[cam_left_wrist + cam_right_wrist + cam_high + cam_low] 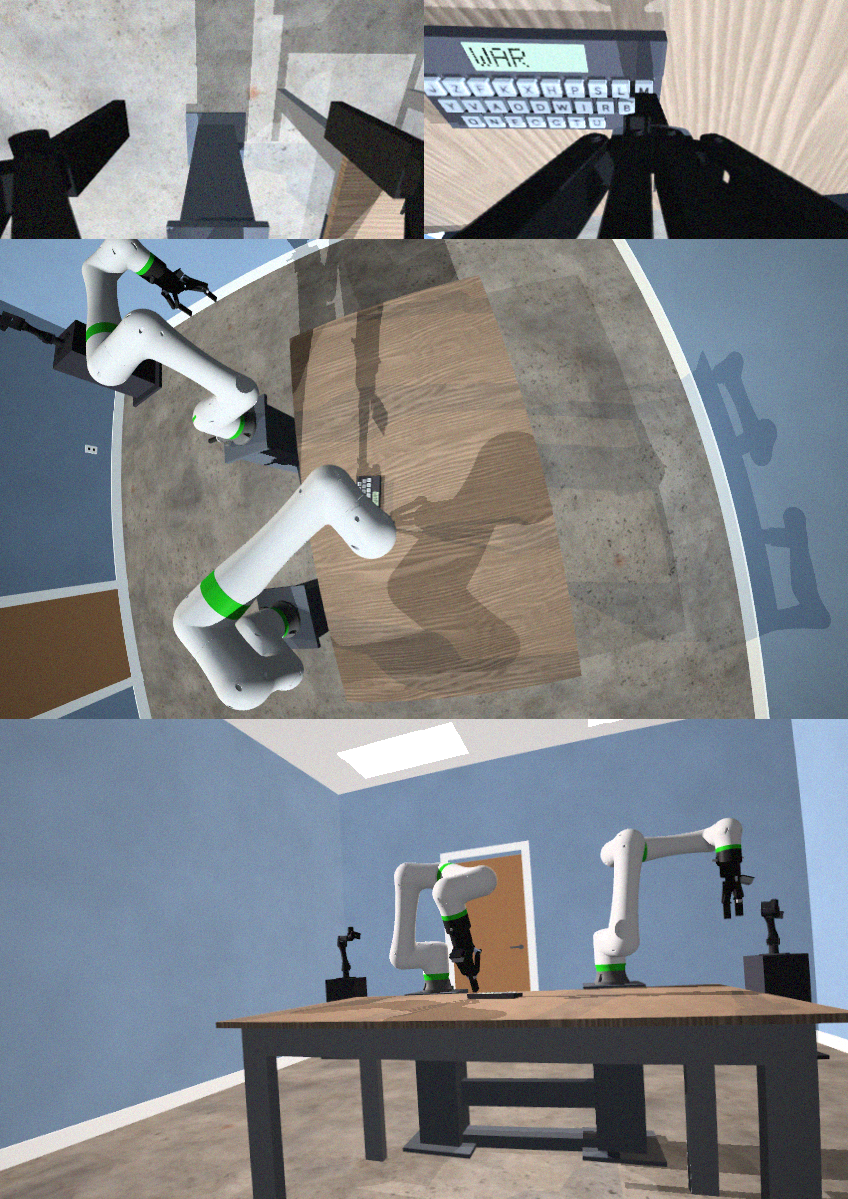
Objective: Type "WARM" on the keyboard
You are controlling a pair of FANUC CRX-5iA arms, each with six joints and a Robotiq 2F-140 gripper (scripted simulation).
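Note:
The M key lies 4 cm below my right hand. Round my right hand: R key (1 cm behind, 4 cm to the left, 4 cm below).

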